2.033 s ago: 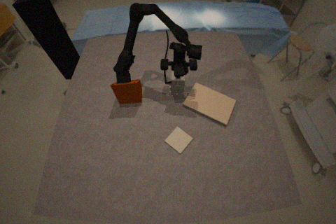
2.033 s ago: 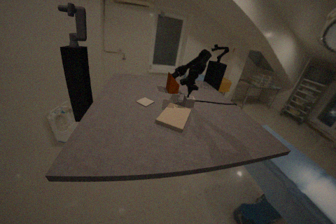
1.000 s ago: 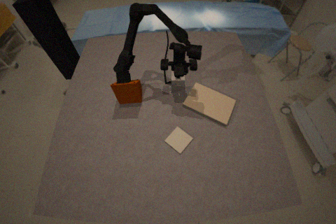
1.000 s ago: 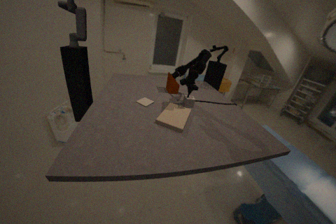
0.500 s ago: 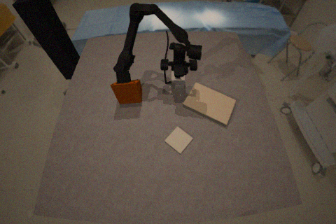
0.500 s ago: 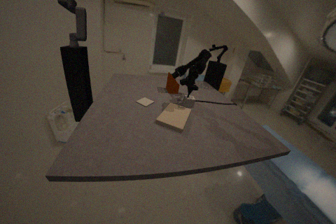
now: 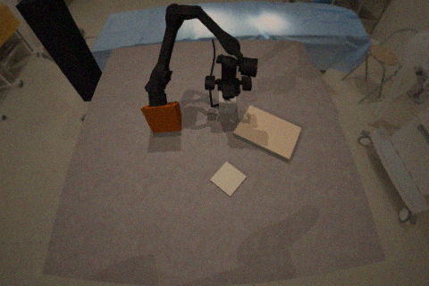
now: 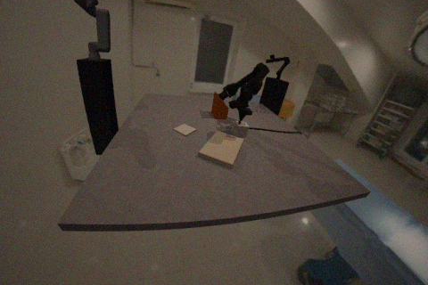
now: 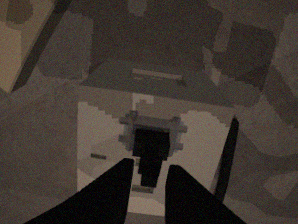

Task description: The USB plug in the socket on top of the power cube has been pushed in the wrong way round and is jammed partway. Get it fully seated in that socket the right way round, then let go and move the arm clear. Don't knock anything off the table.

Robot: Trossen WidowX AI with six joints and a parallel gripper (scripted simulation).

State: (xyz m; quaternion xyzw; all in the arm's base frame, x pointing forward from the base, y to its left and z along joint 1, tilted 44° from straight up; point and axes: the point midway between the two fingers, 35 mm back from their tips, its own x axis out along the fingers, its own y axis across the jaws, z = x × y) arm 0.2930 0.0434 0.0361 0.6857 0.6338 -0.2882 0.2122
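My gripper tip is 10 mm above the dark USB plug. Round my gripper tip: tan flat board: 160 mm ahead, 150 mm to the right, 90 mm below; small white square tile: 340 mm to the right, 100 mm below, 40 mm behind.
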